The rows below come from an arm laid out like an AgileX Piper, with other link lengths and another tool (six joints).
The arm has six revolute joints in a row. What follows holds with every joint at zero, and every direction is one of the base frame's. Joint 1 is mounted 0.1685 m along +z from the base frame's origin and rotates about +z. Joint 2 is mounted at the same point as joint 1 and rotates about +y. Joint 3 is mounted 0.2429 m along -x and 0.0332 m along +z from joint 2 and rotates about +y. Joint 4 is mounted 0.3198 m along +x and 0.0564 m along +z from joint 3 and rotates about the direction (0.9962, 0, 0.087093). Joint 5 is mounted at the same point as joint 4 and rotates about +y. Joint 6 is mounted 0.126 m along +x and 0.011 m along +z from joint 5 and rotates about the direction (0.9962, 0, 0.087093). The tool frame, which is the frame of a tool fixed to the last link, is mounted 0.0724 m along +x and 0.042 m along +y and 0.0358 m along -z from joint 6; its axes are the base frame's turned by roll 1.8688, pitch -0.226 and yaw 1.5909 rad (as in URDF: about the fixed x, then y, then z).
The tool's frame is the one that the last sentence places.
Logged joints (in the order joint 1, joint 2, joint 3, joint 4, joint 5, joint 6), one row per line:
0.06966 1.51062 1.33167 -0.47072 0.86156 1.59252
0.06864 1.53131 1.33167 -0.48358 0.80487 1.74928
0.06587 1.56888 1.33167 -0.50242 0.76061 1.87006
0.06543 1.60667 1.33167 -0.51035 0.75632 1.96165
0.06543 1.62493 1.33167 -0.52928 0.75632 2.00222
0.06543 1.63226 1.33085 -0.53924 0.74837 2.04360
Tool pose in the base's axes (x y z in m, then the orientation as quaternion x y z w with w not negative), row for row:
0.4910 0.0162 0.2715 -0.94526 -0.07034 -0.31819 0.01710
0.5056 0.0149 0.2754 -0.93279 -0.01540 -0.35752 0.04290
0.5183 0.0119 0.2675 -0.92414 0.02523 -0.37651 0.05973
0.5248 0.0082 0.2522 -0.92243 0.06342 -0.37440 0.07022
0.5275 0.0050 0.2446 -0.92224 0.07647 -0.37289 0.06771
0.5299 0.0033 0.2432 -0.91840 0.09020 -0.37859 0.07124
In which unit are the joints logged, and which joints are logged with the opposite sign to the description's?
The joints are logged in radians. Opposite sign: joint 3.
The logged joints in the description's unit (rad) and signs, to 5 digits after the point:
0.06966 1.51062 -1.33167 -0.47072 0.86156 1.59252
0.06864 1.53131 -1.33167 -0.48358 0.80487 1.74928
0.06587 1.56888 -1.33167 -0.50242 0.76061 1.87006
0.06543 1.60667 -1.33167 -0.51035 0.75632 1.96165
0.06543 1.62493 -1.33167 -0.52928 0.75632 2.00222
0.06543 1.63226 -1.33085 -0.53924 0.74837 2.04360

